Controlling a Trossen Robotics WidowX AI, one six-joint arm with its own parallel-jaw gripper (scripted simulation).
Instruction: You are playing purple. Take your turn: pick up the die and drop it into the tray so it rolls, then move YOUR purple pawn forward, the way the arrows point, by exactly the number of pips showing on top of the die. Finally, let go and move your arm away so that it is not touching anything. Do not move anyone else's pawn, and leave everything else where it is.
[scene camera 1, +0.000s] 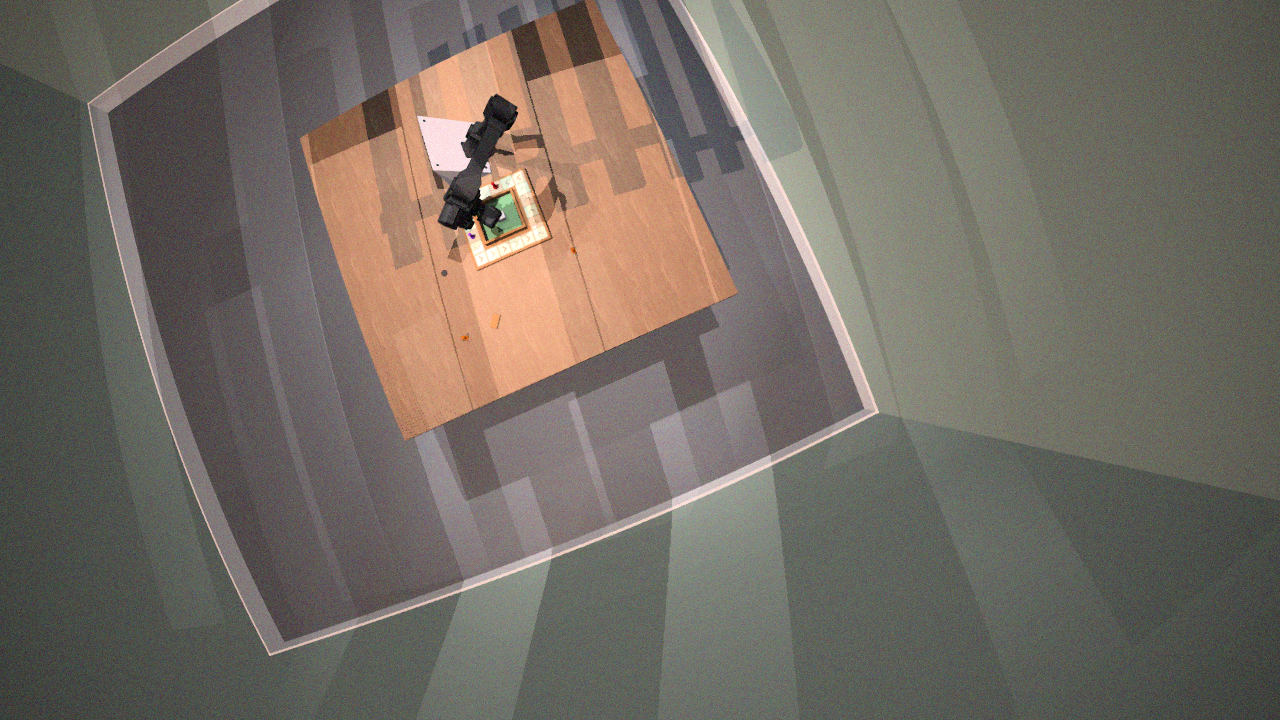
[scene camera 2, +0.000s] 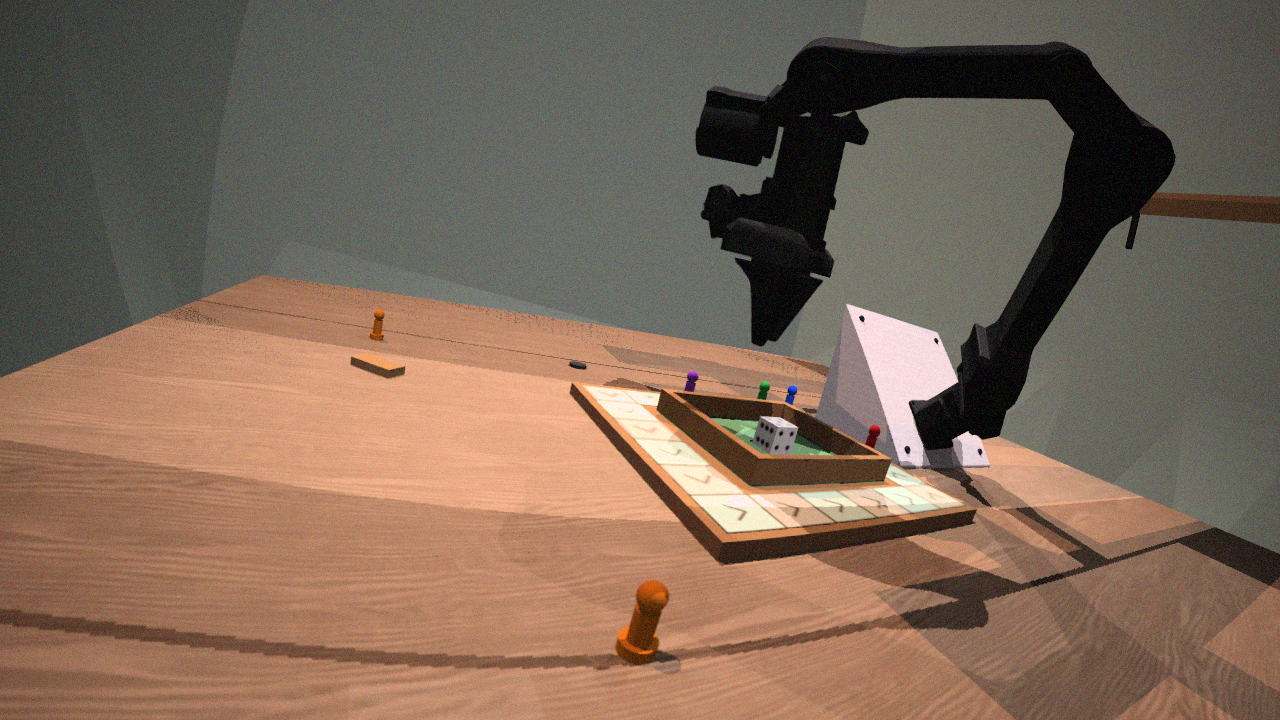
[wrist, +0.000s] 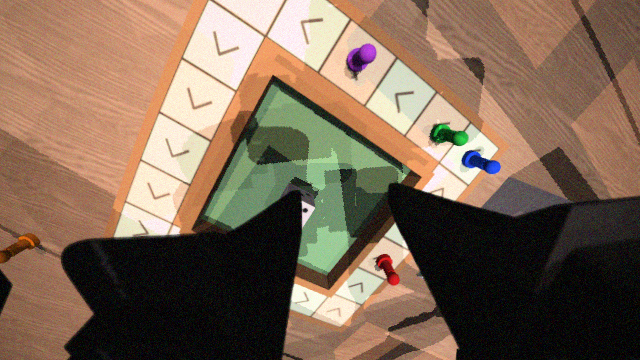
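Observation:
A white die (scene camera 2: 774, 435) and a wooden block (scene camera 2: 371, 363) are present; in the wrist view the block is out of frame. My gripper appears at (scene camera 2: 764, 342), (scene camera 1: 480, 215) and (wrist: 344, 195).

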